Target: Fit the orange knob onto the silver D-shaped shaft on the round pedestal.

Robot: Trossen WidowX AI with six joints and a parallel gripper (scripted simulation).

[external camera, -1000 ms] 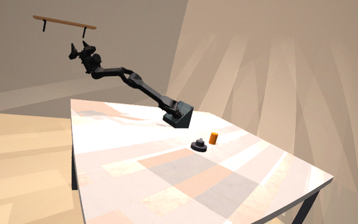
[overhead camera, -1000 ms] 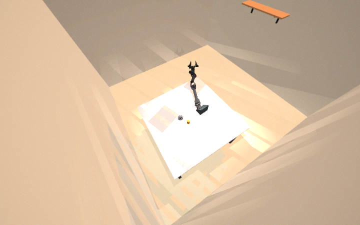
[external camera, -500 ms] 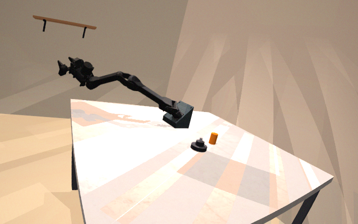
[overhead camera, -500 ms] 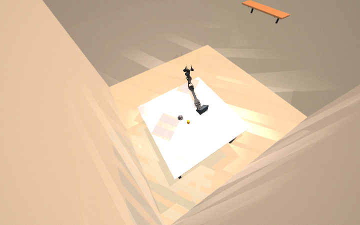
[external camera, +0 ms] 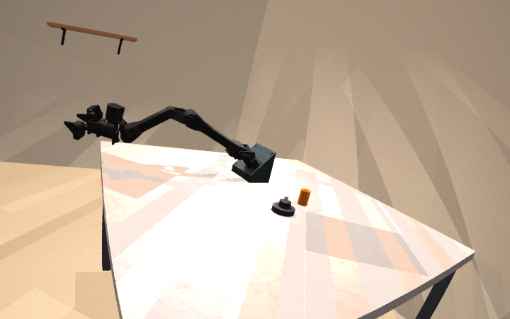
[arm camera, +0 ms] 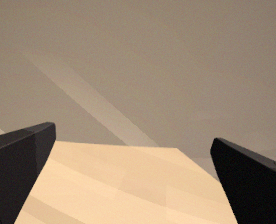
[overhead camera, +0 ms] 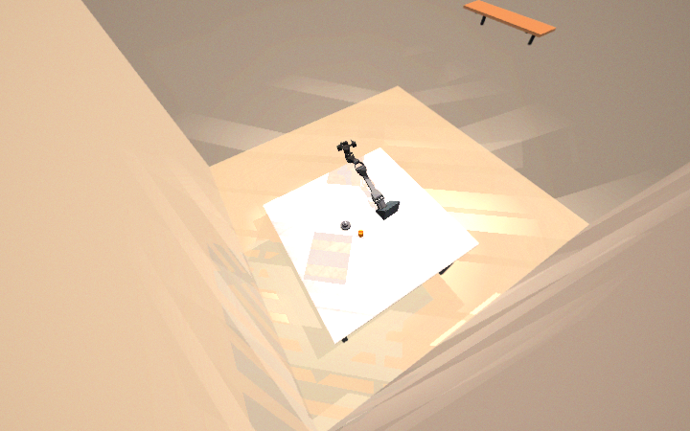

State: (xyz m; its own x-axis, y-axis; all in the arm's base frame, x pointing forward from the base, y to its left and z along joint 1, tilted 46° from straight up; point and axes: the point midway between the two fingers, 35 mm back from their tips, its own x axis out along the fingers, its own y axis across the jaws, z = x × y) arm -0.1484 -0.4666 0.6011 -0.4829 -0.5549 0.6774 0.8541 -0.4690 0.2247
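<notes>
My gripper tip is now 860 mm to the right of the orange knob, 440 mm short of it and 110 mm above it. Also, from my gripper tip: round pedestal (720 mm to the left, 490 mm ahead, 130 mm below).
</notes>
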